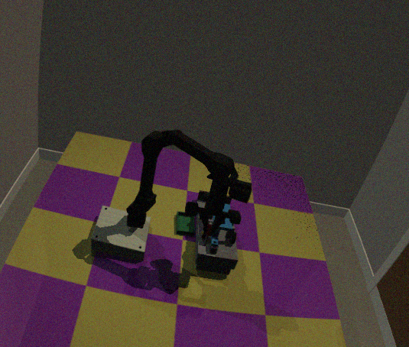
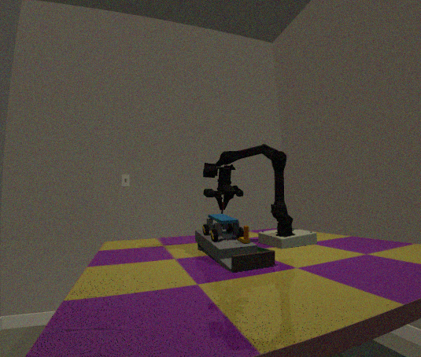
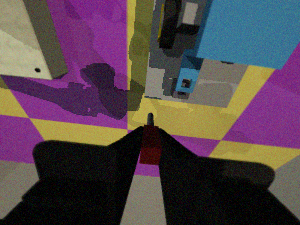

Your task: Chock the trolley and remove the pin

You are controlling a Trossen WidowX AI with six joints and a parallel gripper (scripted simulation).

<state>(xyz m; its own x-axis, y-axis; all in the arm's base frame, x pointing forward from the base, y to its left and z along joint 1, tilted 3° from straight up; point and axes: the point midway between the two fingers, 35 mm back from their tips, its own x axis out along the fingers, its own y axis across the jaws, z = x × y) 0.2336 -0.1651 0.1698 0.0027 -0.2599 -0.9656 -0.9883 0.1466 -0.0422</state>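
Now: gripper tip 50 mm short of the yellow chock, 240 mm to the right of it and 100 mm above it. From my gripper tip the other things lie so: grey ramp 80 mm ahead, 130 mm to the left, 130 mm below; blue-topped trolley 80 mm ahead, 130 mm to the left, 70 mm below; red-headed stop pin right at my gripper tip.
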